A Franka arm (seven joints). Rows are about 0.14 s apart.
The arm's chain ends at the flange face. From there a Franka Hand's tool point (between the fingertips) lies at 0.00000 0.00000 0.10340 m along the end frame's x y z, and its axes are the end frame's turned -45 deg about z.
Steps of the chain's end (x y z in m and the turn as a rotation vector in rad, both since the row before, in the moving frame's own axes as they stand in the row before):
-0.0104 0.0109 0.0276 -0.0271 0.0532 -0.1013
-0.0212 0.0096 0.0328 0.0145 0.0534 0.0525
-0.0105 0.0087 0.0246 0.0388 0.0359 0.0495
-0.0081 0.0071 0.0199 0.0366 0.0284 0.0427
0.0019 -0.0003 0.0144 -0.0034 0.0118 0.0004
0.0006 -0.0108 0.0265 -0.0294 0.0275 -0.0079
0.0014 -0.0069 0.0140 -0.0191 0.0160 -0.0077
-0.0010 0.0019 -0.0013 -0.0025 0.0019 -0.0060
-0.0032 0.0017 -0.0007 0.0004 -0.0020 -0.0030
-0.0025 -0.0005 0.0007 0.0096 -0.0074 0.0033
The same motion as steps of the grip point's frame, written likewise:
-0.0129 0.0061 0.0274 -0.0568 0.0185 -0.1013
-0.0169 -0.0052 0.0326 -0.0275 0.0480 0.0525
-0.0081 -0.0013 0.0245 0.0021 0.0528 0.0495
-0.0060 -0.0012 0.0198 0.0058 0.0460 0.0427
0.0022 0.0022 0.0144 -0.0107 0.0059 0.0004
0.0079 -0.0031 0.0264 -0.0402 -0.0013 -0.0079
0.0057 -0.0013 0.0140 -0.0248 -0.0022 -0.0077
-0.0021 0.0010 -0.0013 -0.0031 -0.0004 -0.0060
-0.0036 -0.0012 -0.0007 0.0017 -0.0011 -0.0030
-0.0013 -0.0034 0.0007 0.0120 0.0016 0.0033

